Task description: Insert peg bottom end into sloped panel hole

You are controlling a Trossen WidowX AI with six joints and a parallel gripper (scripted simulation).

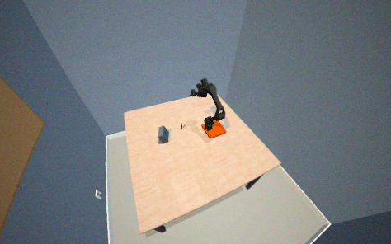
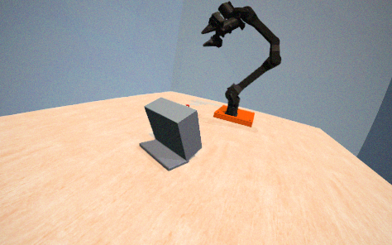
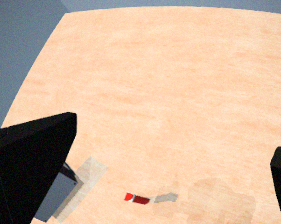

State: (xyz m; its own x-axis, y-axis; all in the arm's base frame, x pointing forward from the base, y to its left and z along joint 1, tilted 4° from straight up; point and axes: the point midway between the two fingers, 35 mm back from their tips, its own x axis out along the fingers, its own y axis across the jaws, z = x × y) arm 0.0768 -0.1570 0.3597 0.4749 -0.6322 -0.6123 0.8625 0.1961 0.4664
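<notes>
The red peg lies 30 cm below my gripper tip, 15 cm ahead of it and 5 cm to the left of it. Also, from my gripper tip: thin grey foot plate: 39 cm ahead, 36 cm below, 10 cm to the left; then grey sloped panel: 37 cm ahead, 29 cm below, 11 cm to the left.
</notes>
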